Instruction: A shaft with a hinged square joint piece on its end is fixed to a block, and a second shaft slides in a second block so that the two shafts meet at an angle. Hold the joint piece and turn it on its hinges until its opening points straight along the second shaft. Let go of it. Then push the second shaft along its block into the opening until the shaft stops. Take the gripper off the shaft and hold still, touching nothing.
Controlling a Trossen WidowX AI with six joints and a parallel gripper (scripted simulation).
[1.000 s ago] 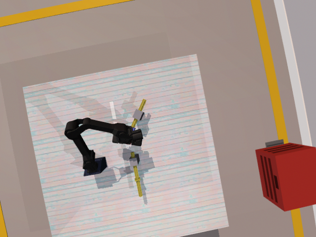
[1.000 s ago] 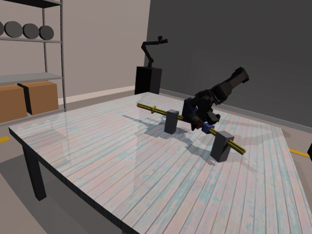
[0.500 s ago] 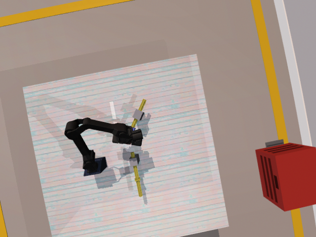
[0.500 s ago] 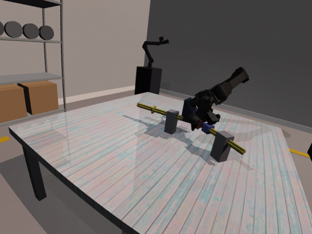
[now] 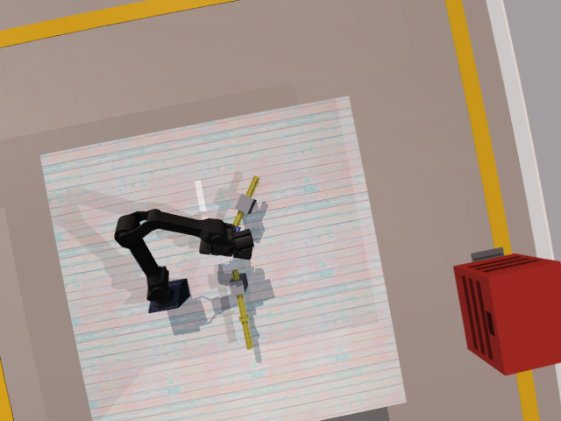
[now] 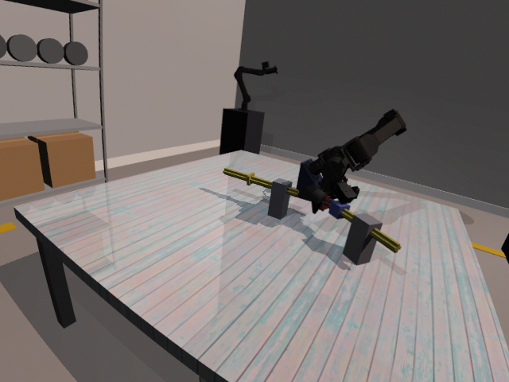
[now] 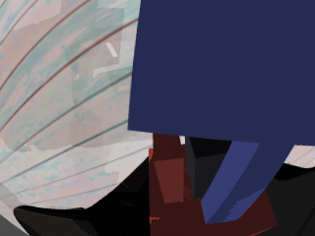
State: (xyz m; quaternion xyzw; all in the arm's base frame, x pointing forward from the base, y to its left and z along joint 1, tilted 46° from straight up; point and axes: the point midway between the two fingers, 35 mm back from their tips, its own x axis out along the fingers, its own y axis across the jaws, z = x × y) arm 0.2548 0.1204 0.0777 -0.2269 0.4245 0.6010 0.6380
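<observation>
My gripper tip is now 40 mm below the red joint piece and 10 mm to the right of it.
</observation>
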